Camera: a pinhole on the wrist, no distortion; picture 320 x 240 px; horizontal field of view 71.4 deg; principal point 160.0 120.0 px. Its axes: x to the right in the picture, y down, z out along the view. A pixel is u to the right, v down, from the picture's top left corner.
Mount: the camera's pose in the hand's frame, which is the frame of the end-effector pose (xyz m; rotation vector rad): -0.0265 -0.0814 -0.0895 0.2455 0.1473 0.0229
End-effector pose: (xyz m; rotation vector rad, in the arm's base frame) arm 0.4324 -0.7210 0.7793 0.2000 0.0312 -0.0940
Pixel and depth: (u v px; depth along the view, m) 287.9 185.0 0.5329
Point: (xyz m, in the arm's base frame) 0.7896 -0.8812 1.1634
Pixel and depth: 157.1 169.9 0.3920
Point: 0.4563 -0.8735 1.0628
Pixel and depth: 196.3 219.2 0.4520
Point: 0.5533 -0.7996 1.1513
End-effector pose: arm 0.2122 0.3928 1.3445 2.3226 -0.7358 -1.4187
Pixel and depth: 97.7 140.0 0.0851
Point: 0.2253 0.4923 1.3236
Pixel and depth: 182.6 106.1 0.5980
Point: -0.0902 0.5310 0.9098
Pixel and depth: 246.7 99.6 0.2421
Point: 0.1811 0.4611 1.1324
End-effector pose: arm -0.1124 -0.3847 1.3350 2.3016 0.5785 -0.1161
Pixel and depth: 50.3 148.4 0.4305
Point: -0.2965 -0.6161 1.0238
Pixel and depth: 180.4 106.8 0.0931
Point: -0.1643 -0.3170 1.2672
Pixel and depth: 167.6 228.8 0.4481
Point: -0.0195 -0.6502 1.0563
